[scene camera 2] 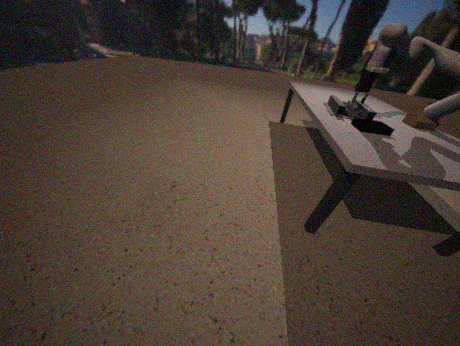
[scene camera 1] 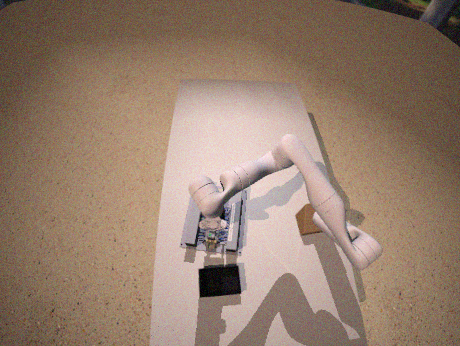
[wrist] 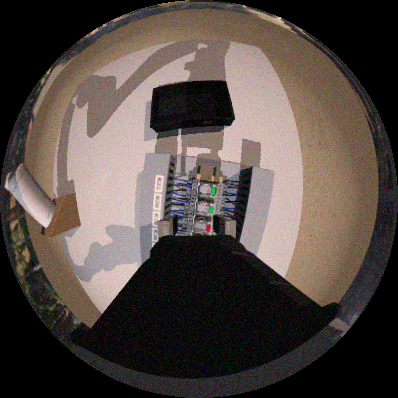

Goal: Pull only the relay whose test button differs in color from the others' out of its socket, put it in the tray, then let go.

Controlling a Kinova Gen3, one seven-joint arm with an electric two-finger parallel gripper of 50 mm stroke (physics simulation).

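Where they show: gripper, fingertip midpoint: (scene camera 2: 357, 102) (wrist: 194, 222); arm's base, origin of the base link: (scene camera 2: 430, 112) (wrist: 49, 214).
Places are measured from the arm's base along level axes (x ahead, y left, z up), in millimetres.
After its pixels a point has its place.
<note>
The relay with the red test button (wrist: 208, 228) @[z -22, x 487, y -23 mm] sits in the row of sockets, in the wrist view between my fingertips and close to them. Two relays with green test buttons, one (wrist: 213, 191) @[z -22, x 497, y 33 mm] and another (wrist: 210, 210) @[z -22, x 491, y 5 mm], stand in the same row on the tray's side of it. My gripper (wrist: 194, 222) @[z -13, x 468, y -9 mm] (scene camera 2: 362, 98) @[z -13, x 468, y -9 mm] is open and empty, pointing down over the row, one finger on each side of it. Its black body hides the rest of the row in the wrist view. The black tray (scene camera 1: 220, 281) @[z -88, x 464, y 221 mm] (scene camera 2: 372, 127) @[z -61, x 504, y 279 mm] (wrist: 192, 106) @[z -88, x 471, y 219 mm] lies beyond the end of the row.
Grey wiring ducts, one (scene camera 1: 190, 225) @[z -29, x 578, y -11 mm] (wrist: 258, 210) @[z -28, x 571, y -2 mm] and another (scene camera 1: 233, 227) @[z -29, x 397, y 6 mm] (wrist: 152, 200) @[z -29, x 402, y 24 mm], run along both sides of the relay row, with blue wires between. A brown block (scene camera 1: 309, 220) @[z -6, x 61, y 9 mm] (scene camera 2: 421, 118) @[z -33, x 63, y 38 mm] (wrist: 64, 215) @[z -30, x 85, y -6 mm] stands near the arm's base.
</note>
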